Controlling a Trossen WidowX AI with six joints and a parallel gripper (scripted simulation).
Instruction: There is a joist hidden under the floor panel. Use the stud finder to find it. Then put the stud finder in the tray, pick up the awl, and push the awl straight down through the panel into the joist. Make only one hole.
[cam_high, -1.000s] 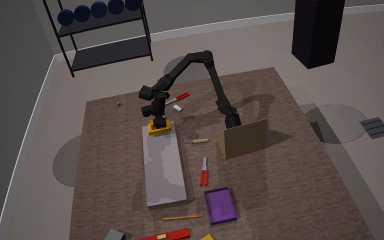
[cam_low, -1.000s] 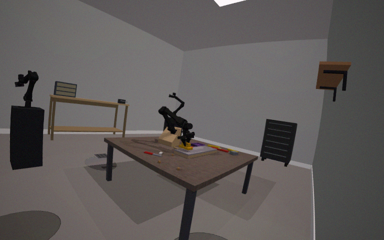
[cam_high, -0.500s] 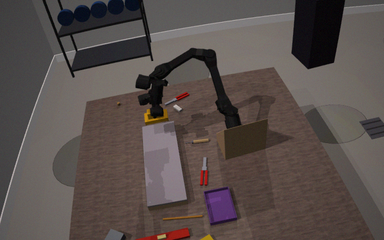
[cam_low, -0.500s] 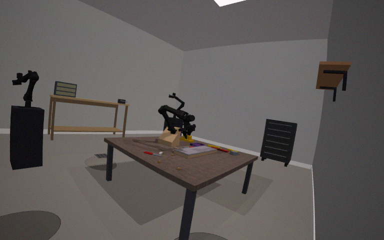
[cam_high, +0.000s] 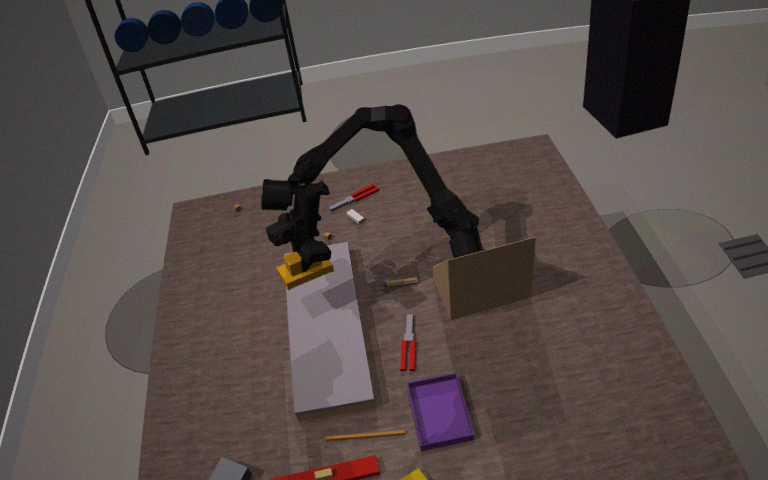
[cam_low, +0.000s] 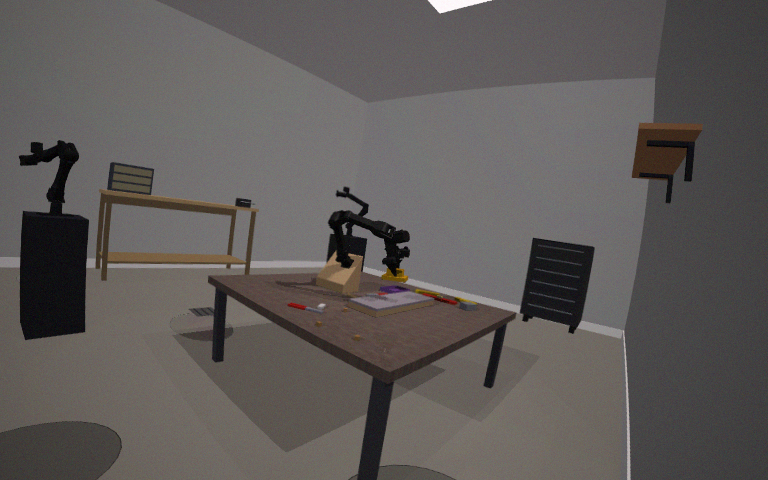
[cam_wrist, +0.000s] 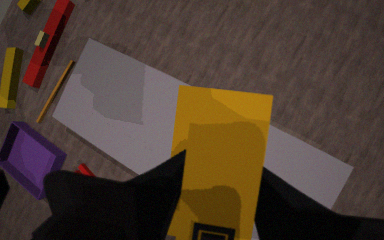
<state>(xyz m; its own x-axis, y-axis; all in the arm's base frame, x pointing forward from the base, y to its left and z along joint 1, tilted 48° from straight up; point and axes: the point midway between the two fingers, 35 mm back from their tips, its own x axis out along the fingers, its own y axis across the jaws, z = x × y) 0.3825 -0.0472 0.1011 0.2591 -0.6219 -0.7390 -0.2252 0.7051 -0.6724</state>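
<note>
The yellow stud finder lies 2 cm behind my gripper tip, 2 cm above it and 1 cm to the right of it. From my gripper tip the other things lie so: small light: 4 cm behind, 3 cm above, 1 cm to the right; white block: 32 cm to the right, 19 cm behind, 17 cm below; awl: 21 cm behind, 17 cm below, 2 cm to the right.
</note>
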